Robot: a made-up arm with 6 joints. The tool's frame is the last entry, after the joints.
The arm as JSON. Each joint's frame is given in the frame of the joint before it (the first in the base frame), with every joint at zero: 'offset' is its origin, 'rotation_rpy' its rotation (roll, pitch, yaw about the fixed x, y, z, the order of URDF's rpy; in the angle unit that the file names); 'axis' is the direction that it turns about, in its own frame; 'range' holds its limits. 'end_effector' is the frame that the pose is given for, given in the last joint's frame.
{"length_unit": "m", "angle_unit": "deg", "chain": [
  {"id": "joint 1", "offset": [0.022, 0.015, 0.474], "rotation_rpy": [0.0, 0.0, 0.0], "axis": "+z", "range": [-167.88, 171.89]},
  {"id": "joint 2", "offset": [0.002, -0.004, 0.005], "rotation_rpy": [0.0, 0.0, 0.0], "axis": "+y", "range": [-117.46, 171.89]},
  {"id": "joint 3", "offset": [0.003, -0.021, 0.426], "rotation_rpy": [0.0, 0.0, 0.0], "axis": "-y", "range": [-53.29, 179.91]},
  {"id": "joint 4", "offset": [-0.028, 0.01, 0.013], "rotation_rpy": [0.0, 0.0, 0.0], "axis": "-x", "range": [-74.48, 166.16]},
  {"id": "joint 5", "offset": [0.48, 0.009, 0.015], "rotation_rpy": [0.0, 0.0, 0.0], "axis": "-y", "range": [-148.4, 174.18]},
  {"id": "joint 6", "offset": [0.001, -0.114, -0.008], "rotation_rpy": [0.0, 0.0, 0.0], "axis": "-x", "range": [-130.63, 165.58]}
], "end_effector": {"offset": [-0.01, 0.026, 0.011], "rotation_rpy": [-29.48, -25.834, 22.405]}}
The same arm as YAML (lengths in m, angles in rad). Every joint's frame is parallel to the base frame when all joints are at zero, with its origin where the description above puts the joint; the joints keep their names.
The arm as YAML. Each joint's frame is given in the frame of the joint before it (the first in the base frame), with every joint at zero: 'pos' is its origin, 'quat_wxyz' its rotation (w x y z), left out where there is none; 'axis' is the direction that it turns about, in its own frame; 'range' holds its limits. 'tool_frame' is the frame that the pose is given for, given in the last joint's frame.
length_unit: m
angle_unit: rad
joints:
  - joint: joint 1
    pos: [0.022, 0.015, 0.474]
    axis: [0.0, 0.0, 1.0]
    range: [-2.9301, 3.0]
  - joint: joint 2
    pos: [0.002, -0.004, 0.005]
    axis: [0.0, 1.0, 0.0]
    range: [-2.0501, 3.0]
  - joint: joint 3
    pos: [0.003, -0.021, 0.426]
    axis: [0.0, -1.0, 0.0]
    range: [-0.9301, 3.14]
  - joint: joint 4
    pos: [-0.028, 0.01, 0.013]
    axis: [-1.0, 0.0, 0.0]
    range: [-1.2999, 2.9]
  - joint: joint 5
    pos: [0.48, 0.009, 0.015]
    axis: [0.0, -1.0, 0.0]
    range: [-2.5901, 3.04]
  - joint: joint 6
    pos: [0.001, -0.114, -0.008]
    axis: [-1.0, 0.0, 0.0]
    range: [-2.2799, 2.8899]
tool_frame:
  pos: [-0.01, 0.026, 0.011]
  quat_wxyz: [0.935708, -0.20127, -0.260243, 0.127337]

